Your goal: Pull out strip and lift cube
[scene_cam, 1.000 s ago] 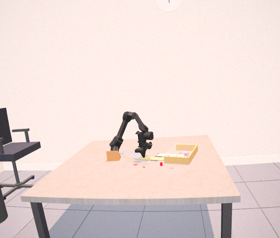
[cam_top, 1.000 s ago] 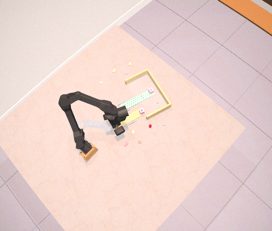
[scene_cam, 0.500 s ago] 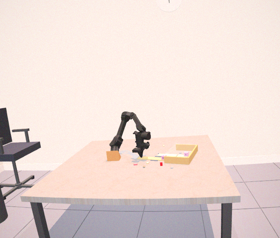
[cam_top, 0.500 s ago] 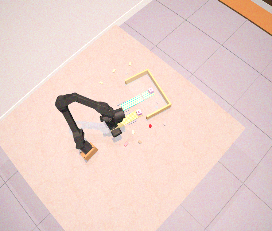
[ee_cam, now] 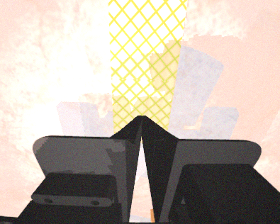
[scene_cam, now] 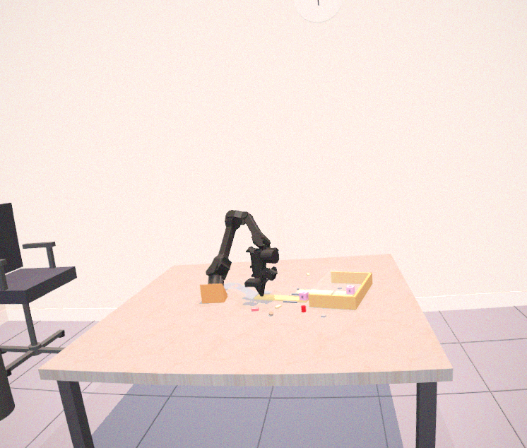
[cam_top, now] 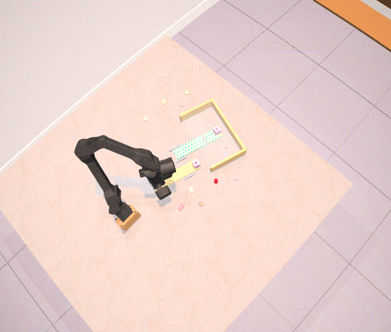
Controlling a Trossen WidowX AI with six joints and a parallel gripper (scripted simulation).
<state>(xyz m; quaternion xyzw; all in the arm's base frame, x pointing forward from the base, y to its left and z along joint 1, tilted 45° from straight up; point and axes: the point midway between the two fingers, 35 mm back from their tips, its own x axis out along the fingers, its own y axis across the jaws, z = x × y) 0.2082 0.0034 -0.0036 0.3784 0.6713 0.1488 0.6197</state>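
My gripper tip is now 9 cm short of the yellow cross-hatched strip and 3 cm to the left of it. Round my gripper tip: red cylinder: 19 cm to the right, 18 cm ahead, 1 cm above; then pink block: 15 cm to the right, 1 cm behind.
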